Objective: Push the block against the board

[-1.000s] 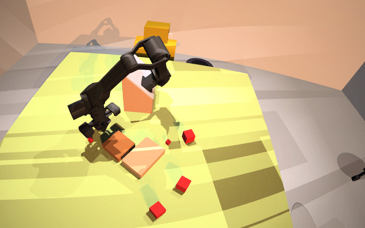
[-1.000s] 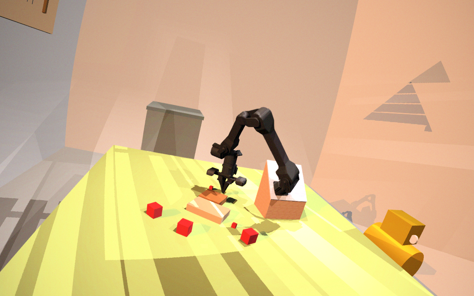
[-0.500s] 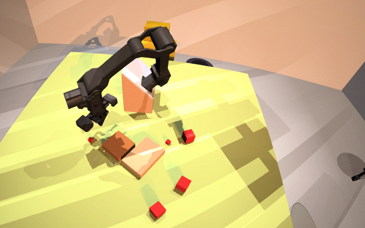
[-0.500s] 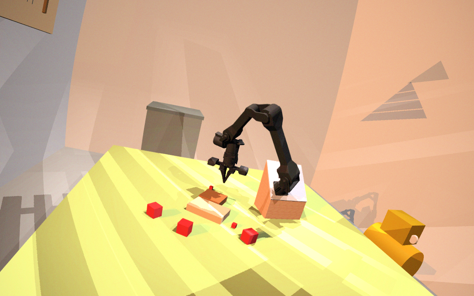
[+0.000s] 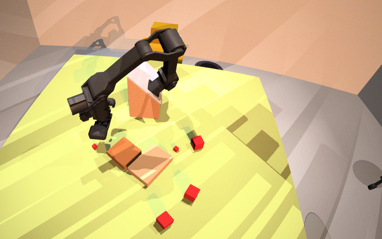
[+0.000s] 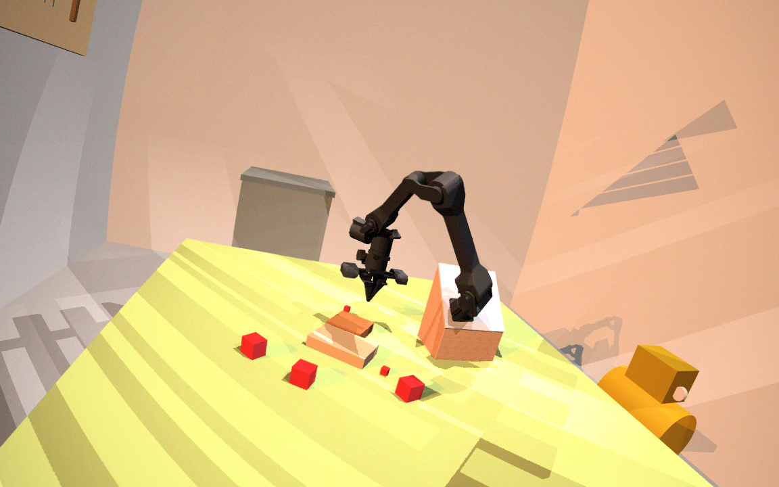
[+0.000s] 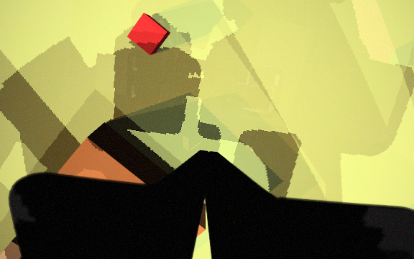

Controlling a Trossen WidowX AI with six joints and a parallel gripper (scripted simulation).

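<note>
The square block lies 60 mm ahead of my gripper tip, 80 mm to the left of it and 50 mm below it. Also, from my gripper tip: board (110 mm ahead, 180 mm to the left, 50 mm below).
</note>
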